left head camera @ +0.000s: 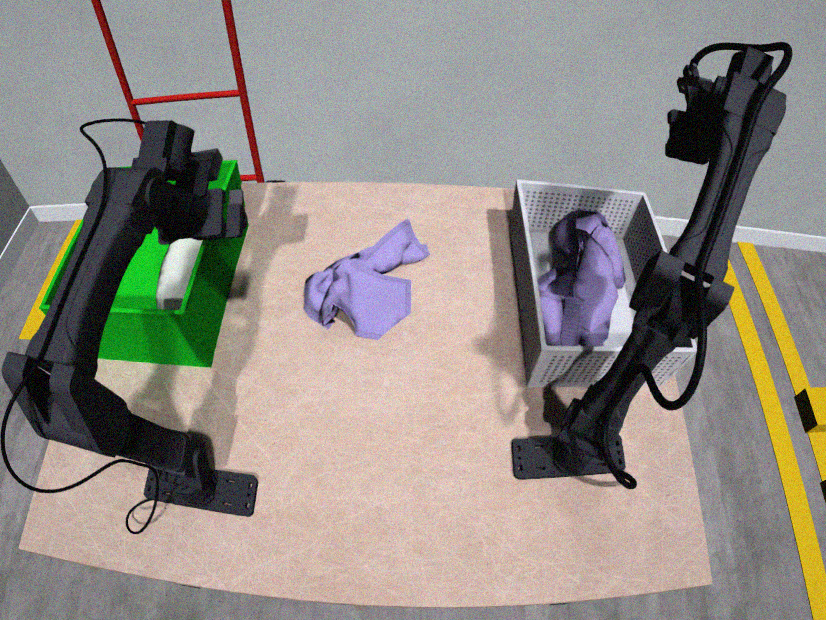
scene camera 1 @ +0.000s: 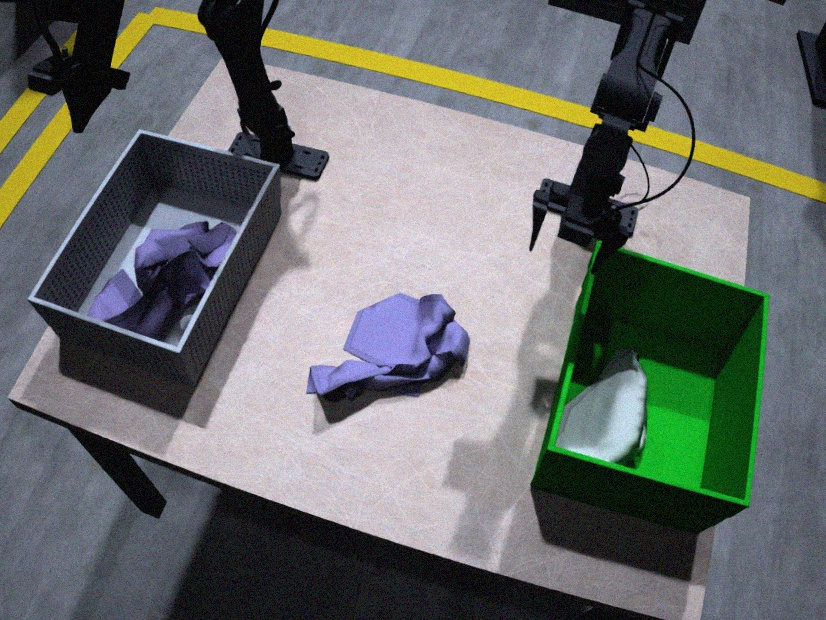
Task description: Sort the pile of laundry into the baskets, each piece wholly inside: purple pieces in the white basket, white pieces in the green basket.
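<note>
A crumpled purple cloth [left head camera: 380,300] [scene camera 1: 390,327] lies on the table between the baskets. More purple cloth [left head camera: 587,286] [scene camera 1: 176,266] lies bunched inside the white basket [left head camera: 567,368] [scene camera 1: 246,266]. A white piece [left head camera: 178,270] [scene camera 1: 607,413] lies inside the green basket [left head camera: 160,340] [scene camera 1: 733,400], against one side wall. My left gripper [left head camera: 226,214] [scene camera 1: 564,258] is open and empty, above the near edge of the green basket in the scene view. My right gripper [left head camera: 687,150] [scene camera 1: 78,125] is shut and empty, raised high and outward beyond the white basket.
The baskets stand at opposite ends of the table [left head camera: 400,433] [scene camera 1: 413,200], each close to an arm base. The left forearm passes over part of the green basket in the head view. A red frame [left head camera: 186,97] stands behind the table. Yellow lines mark the floor.
</note>
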